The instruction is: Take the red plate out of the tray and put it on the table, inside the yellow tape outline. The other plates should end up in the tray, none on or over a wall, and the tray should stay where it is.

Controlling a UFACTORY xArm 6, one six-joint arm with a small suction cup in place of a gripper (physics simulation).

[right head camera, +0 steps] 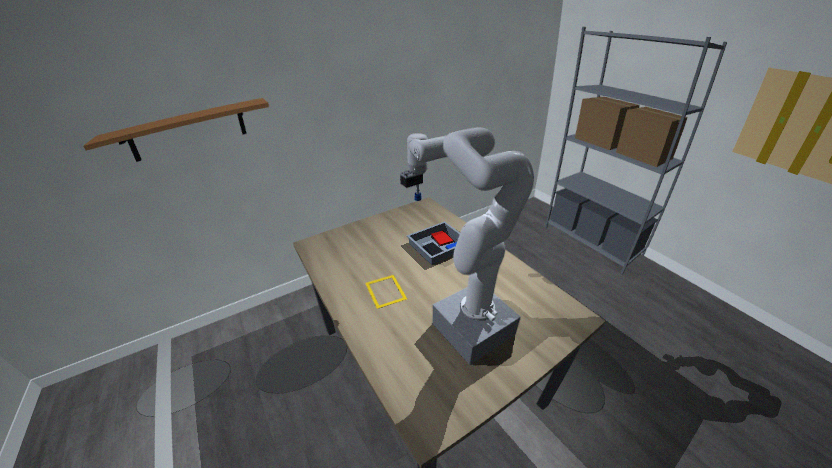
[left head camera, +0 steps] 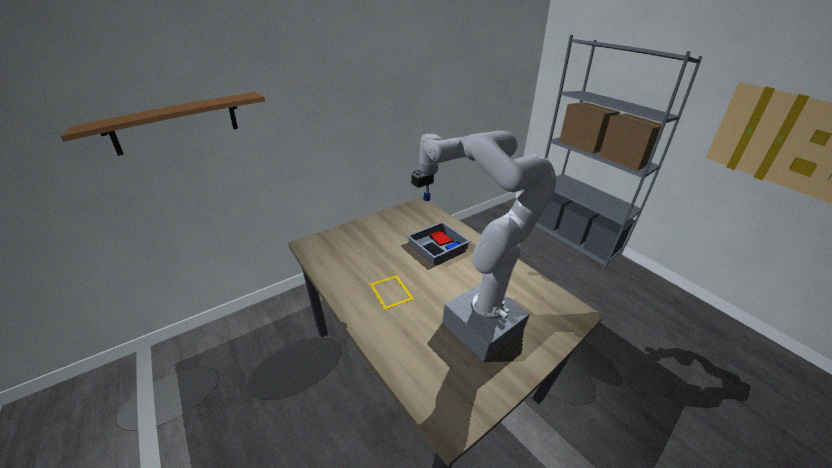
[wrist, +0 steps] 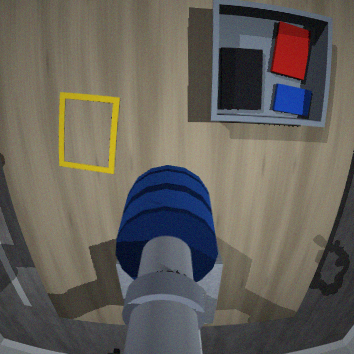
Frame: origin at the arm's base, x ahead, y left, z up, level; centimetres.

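Seen in the pictures: hand, its tool point: [right head camera: 417,199] [left head camera: 426,199] [wrist: 168,203]; arm's base, origin of its link: [right head camera: 477,307] [left head camera: 488,305].
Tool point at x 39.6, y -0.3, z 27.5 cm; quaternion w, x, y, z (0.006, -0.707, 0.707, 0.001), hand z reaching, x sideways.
Observation:
Offsets run from my tool point to a thing's top centre. "*": to the spot under its first point. Level surfaces: height alone.
The red plate {dy -24.4, dx +14.9, dz -36.9 cm} [left head camera: 441,237] [right head camera: 442,237] [wrist: 291,52] is inside the grey tray {dy -19.2, dx +11.0, dz -33.3 cm} [left head camera: 433,260] [right head camera: 433,260] [wrist: 214,75]. A blue plate {dy -25.3, dx +4.5, dz -37.0 cm} [left head camera: 452,246] [right head camera: 450,246] [wrist: 291,100] and a black plate {dy -13.6, dx +8.2, dz -37.0 cm} [left head camera: 432,249] [right head camera: 431,248] [wrist: 241,77] are in the tray too, none over a wall. Whether the red plate rests on something is unclear. The yellow tape outline {* dy +25.5, dx -1.4, dz -38.2 cm} [left head camera: 378,295] [right head camera: 372,295] [wrist: 62,130] lies apart from the tray, with bare table inside it. My blue suction cup [left head camera: 426,199] [right head camera: 417,199] [wrist: 167,200] hangs high above the table, with no plate on it.
The arm's grey base block [left head camera: 465,325] [right head camera: 453,328] stands on the wooden table {dz -38.3 cm} [left head camera: 349,250] [right head camera: 349,250]. In the right head view, the arm hides the tray's right corner. A metal shelf rack [left head camera: 627,47] [right head camera: 645,37] with boxes stands beyond the table.

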